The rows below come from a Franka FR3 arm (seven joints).
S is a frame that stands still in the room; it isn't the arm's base.
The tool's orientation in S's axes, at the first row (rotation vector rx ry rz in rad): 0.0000, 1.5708, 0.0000
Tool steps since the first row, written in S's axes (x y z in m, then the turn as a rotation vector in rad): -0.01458, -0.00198, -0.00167, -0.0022, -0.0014, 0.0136; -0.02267, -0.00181, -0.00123, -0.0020, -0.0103, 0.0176; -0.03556, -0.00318, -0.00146, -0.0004, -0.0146, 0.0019; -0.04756, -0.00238, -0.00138, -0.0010, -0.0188, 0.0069; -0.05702, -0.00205, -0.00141, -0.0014, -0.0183, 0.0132; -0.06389, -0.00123, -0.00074, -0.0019, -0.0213, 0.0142; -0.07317, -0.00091, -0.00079, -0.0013, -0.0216, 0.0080; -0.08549, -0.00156, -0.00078, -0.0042, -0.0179, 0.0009; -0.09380, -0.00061, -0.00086, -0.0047, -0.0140, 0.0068; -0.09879, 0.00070, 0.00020, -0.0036, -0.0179, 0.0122; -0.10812, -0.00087, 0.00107, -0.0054, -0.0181, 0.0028
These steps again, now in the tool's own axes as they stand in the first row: 0.00167, -0.00198, -0.01458, -0.0136, -0.0014, -0.0022; 0.00123, -0.00181, -0.02267, -0.0176, -0.0103, -0.0020; 0.00146, -0.00318, -0.03556, -0.0019, -0.0146, -0.0004; 0.00138, -0.00238, -0.04756, -0.0069, -0.0188, -0.0010; 0.00141, -0.00205, -0.05702, -0.0132, -0.0183, -0.0014; 0.00074, -0.00123, -0.06389, -0.0142, -0.0213, -0.0019; 0.00079, -0.00091, -0.07317, -0.0080, -0.0216, -0.0013; 0.00078, -0.00156, -0.08549, -0.0009, -0.0179, -0.0042; 0.00086, -0.00061, -0.09380, -0.0068, -0.0140, -0.0047; -0.00020, 0.00070, -0.09879, -0.0122, -0.0179, -0.0036; -0.00107, -0.00087, -0.10812, -0.0028, -0.0181, -0.0054
